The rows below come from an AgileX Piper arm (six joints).
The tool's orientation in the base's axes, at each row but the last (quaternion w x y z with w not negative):
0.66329 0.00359 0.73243 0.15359
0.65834 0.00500 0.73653 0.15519
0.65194 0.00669 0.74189 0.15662
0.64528 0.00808 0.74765 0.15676
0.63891 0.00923 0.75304 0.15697
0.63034 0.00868 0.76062 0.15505
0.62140 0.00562 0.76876 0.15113
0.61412 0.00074 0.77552 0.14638
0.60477 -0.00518 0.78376 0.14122
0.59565 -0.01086 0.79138 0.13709
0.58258 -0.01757 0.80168 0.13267
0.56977 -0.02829 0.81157 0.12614
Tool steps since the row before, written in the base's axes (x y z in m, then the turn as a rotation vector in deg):
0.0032 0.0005 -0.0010 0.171 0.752 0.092
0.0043 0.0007 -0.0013 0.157 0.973 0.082
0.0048 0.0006 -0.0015 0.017 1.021 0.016
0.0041 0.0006 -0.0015 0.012 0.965 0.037
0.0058 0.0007 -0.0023 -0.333 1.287 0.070
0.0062 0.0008 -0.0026 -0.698 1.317 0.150
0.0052 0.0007 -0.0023 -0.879 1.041 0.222
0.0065 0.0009 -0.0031 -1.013 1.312 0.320
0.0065 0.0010 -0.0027 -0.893 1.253 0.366
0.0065 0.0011 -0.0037 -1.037 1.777 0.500
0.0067 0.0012 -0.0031 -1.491 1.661 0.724
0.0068 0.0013 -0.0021 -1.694 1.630 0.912
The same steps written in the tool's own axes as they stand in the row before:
0.0007 -0.0004 0.0033 0.047 0.704 0.325
0.0008 -0.0005 0.0044 0.106 0.914 0.362
0.0009 -0.0007 0.0049 0.201 0.971 0.243
0.0009 -0.0006 0.0043 0.169 0.924 0.223
0.0013 -0.0010 0.0061 0.270 1.303 -0.042
0.0014 -0.0010 0.0066 0.275 1.418 -0.399
0.0011 -0.0008 0.0056 0.193 1.204 -0.647
0.0015 -0.0010 0.0070 0.182 1.510 -0.733
0.0010 -0.0008 0.0070 0.096 1.441 -0.644
0.0018 -0.0009 0.0073 0.088 1.999 -0.692
0.0009 -0.0007 0.0074 0.008 2.013 -1.206
-0.0003 -0.0004 0.0072 -0.099 2.054 -1.459

